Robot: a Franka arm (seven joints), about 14 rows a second.
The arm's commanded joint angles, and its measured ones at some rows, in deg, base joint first. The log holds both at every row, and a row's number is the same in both.
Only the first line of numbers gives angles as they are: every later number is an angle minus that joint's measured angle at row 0.
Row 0, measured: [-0.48, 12.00, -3.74, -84.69, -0.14, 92.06, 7.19]
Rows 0 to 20, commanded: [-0.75, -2.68, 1.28, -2.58, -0.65, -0.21, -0.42]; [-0.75, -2.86, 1.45, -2.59, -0.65, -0.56, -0.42]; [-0.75, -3.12, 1.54, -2.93, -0.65, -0.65, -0.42]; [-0.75, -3.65, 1.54, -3.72, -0.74, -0.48, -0.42]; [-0.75, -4.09, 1.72, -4.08, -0.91, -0.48, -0.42]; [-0.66, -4.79, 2.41, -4.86, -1.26, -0.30, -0.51]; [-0.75, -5.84, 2.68, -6.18, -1.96, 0.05, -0.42]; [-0.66, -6.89, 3.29, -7.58, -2.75, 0.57, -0.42]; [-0.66, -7.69, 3.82, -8.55, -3.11, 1.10, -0.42]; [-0.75, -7.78, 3.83, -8.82, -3.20, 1.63, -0.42]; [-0.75, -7.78, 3.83, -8.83, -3.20, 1.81, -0.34]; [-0.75, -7.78, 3.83, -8.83, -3.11, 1.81, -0.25]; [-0.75, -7.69, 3.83, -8.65, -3.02, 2.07, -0.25]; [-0.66, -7.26, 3.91, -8.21, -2.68, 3.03, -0.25]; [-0.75, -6.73, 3.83, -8.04, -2.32, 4.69, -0.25]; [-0.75, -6.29, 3.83, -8.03, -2.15, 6.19, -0.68]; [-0.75, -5.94, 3.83, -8.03, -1.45, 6.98, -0.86]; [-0.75, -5.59, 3.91, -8.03, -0.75, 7.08, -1.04]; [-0.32, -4.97, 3.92, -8.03, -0.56, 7.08, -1.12]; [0.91, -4.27, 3.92, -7.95, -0.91, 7.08, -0.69]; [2.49, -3.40, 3.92, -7.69, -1.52, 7.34, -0.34]
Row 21, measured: [0.44, -4.29, 3.61, -7.23, -1.46, 6.31, -0.35]
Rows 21 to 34, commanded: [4.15, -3.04, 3.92, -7.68, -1.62, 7.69, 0.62]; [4.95, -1.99, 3.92, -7.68, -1.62, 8.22, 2.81]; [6.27, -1.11, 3.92, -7.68, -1.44, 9.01, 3.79]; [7.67, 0.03, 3.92, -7.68, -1.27, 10.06, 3.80]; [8.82, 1.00, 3.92, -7.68, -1.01, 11.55, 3.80]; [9.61, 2.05, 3.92, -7.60, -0.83, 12.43, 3.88]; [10.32, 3.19, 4.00, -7.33, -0.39, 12.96, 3.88]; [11.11, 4.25, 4.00, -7.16, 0.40, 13.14, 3.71]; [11.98, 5.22, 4.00, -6.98, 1.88, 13.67, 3.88]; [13.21, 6.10, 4.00, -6.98, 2.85, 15.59, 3.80]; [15.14, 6.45, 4.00, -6.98, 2.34, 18.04, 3.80]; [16.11, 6.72, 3.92, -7.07, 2.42, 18.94, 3.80]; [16.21, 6.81, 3.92, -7.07, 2.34, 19.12, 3.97]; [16.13, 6.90, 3.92, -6.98, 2.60, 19.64, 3.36]
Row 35, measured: [15.86, 6.97, 4.37, -7.53, 1.65, 18.90, 3.80]
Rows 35 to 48, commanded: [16.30, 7.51, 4.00, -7.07, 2.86, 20.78, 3.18]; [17.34, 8.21, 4.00, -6.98, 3.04, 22.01, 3.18]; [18.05, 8.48, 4.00, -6.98, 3.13, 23.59, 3.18]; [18.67, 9.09, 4.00, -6.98, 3.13, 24.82, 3.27]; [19.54, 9.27, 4.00, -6.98, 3.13, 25.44, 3.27]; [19.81, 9.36, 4.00, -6.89, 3.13, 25.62, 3.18]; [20.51, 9.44, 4.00, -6.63, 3.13, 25.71, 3.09]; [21.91, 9.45, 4.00, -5.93, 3.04, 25.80, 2.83]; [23.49, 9.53, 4.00, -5.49, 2.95, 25.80, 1.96]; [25.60, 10.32, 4.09, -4.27, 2.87, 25.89, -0.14]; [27.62, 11.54, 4.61, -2.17, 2.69, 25.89, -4.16]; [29.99, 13.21, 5.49, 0.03, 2.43, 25.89, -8.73]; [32.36, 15.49, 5.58, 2.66, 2.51, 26.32, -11.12]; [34.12, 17.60, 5.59, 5.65, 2.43, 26.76, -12.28]
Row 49, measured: [30.83, 12.03, 5.85, -1.63, 2.14, 26.59, -7.95]
